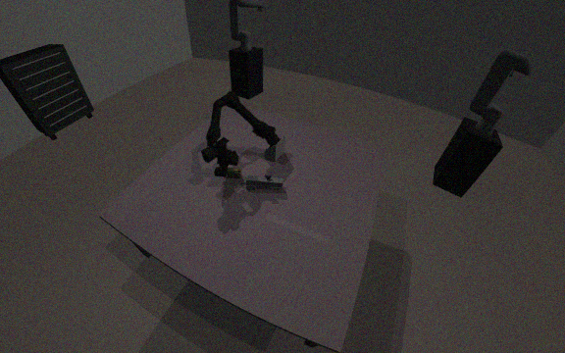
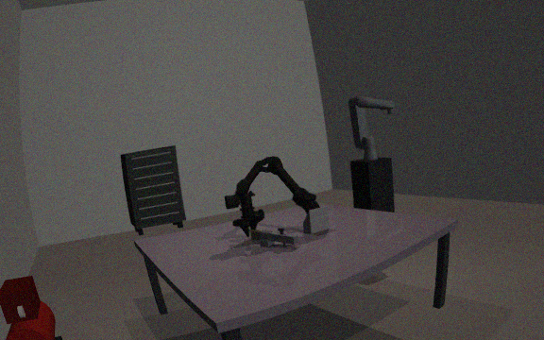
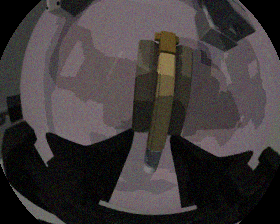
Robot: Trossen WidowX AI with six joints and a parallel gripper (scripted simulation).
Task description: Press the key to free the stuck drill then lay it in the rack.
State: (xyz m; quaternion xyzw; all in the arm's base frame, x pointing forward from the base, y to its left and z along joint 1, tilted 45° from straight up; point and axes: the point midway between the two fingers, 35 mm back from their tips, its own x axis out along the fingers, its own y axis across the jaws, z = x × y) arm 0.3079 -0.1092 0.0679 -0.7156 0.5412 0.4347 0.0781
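Now: the yellow drill 20 mm behind my gripper tip, 30 mm to the left of it and 30 mm above it. Also, from my gripper tip: key (70 mm behind, 240 mm to the left, 40 mm above); then grey block (50 mm behind, 220 mm to the left, 20 mm above); then grey rack (30 mm behind, 40 mm to the left).
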